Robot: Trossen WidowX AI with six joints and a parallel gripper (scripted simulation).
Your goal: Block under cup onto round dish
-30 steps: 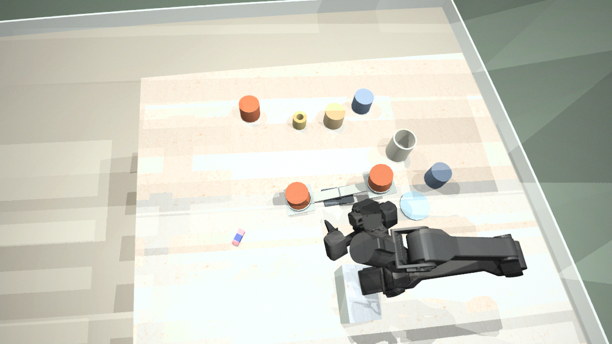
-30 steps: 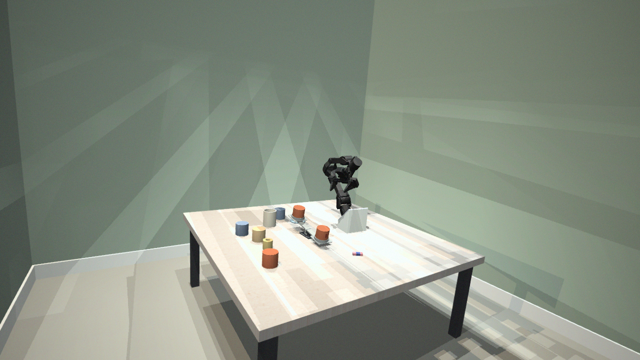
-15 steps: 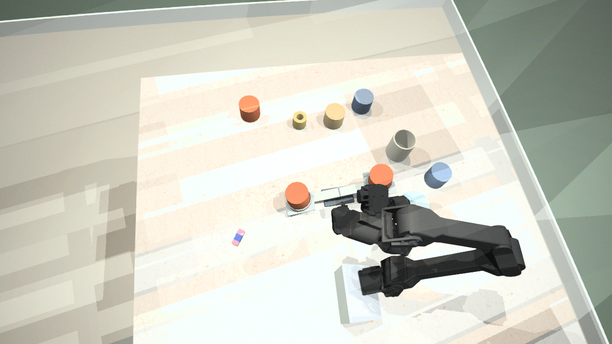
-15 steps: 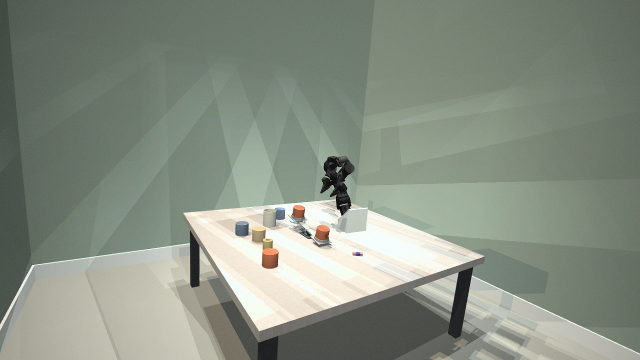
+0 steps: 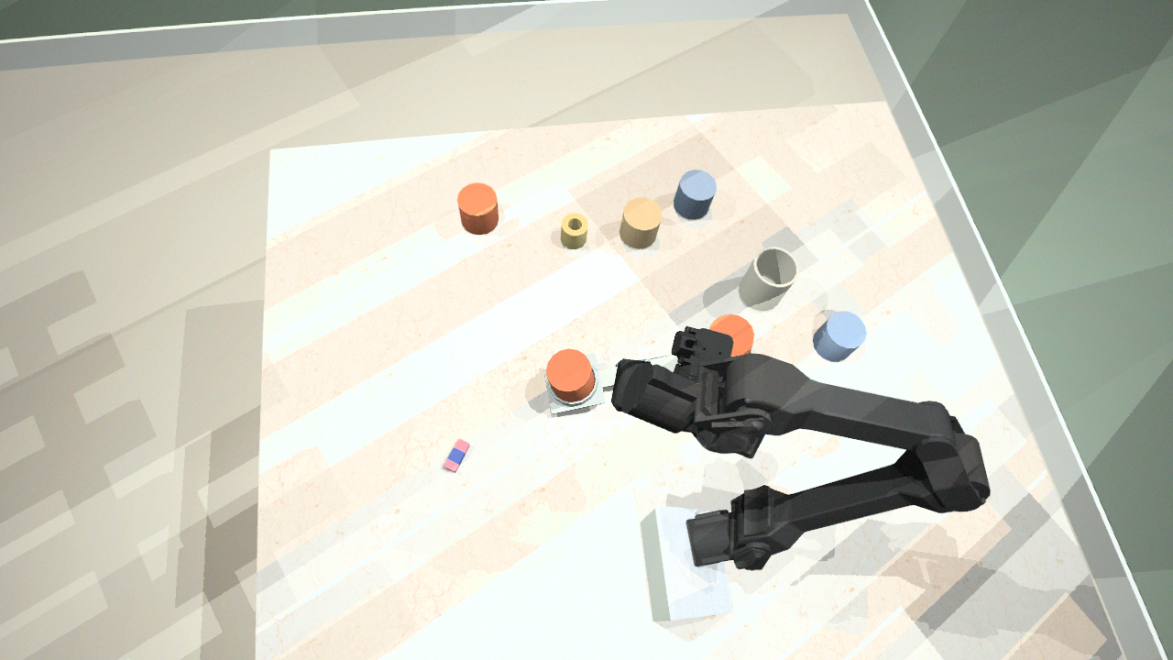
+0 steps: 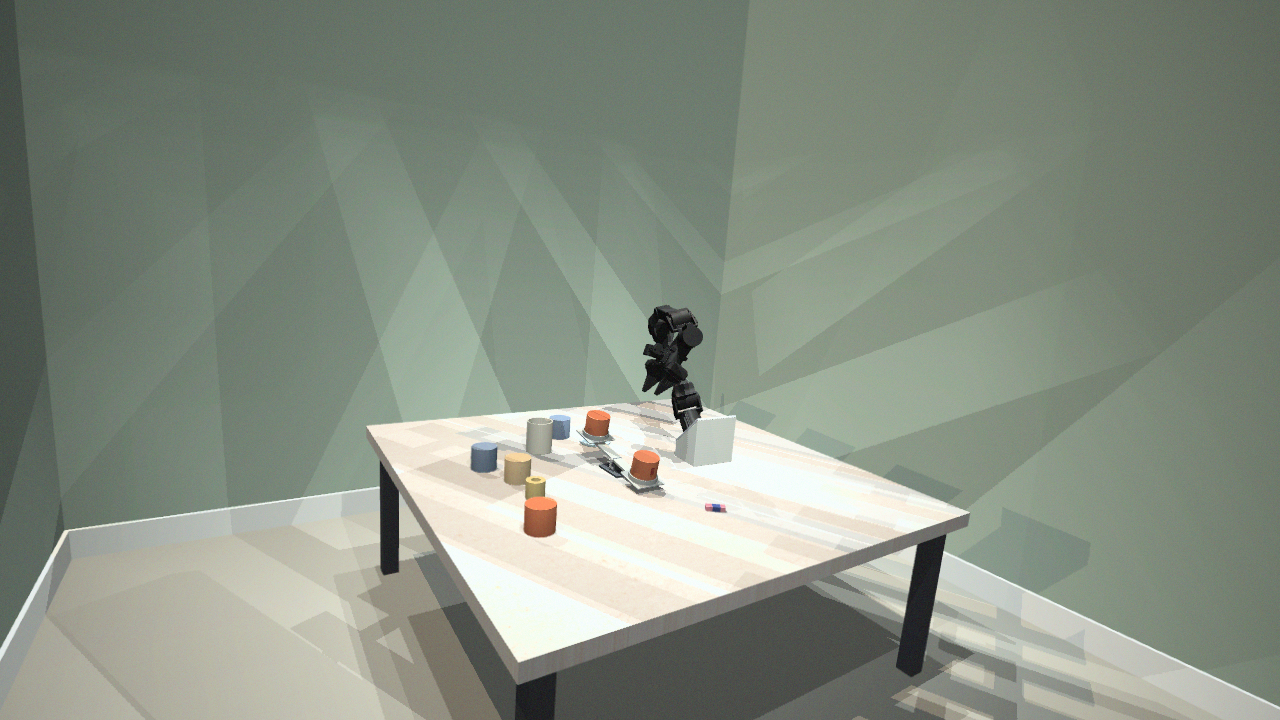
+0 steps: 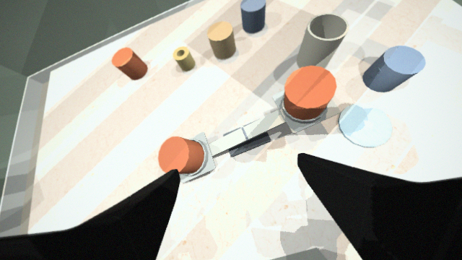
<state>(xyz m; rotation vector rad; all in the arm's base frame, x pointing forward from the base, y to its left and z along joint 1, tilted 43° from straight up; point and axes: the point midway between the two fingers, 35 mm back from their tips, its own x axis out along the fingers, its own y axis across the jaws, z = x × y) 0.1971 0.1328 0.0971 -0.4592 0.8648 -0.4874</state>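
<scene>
The small teal block lies 8 cm ahead of my gripper tip, 11 cm to the left of it and 19 cm below it. From my gripper tip the other things lie so: yellow ring: 37 cm ahead, 7 cm to the left, 21 cm below; then blue eraser: 1 cm behind, 31 cm to the left, 22 cm below; then pale blue round dish: 1 cm ahead, 27 cm to the right, 23 cm below.
</scene>
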